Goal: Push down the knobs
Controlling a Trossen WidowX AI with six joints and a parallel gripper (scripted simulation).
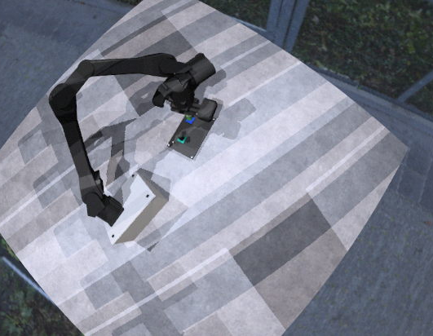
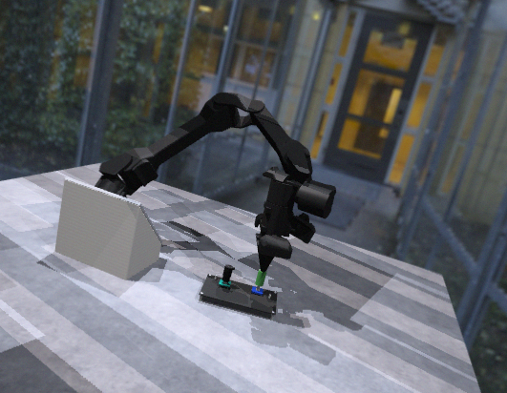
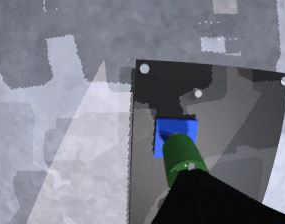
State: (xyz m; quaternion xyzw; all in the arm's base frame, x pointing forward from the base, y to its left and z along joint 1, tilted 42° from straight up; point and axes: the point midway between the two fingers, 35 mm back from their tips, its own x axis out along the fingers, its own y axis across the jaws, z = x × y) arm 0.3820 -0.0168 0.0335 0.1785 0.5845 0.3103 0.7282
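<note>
Right now my gripper tip is 10 mm above the green knob.
</note>
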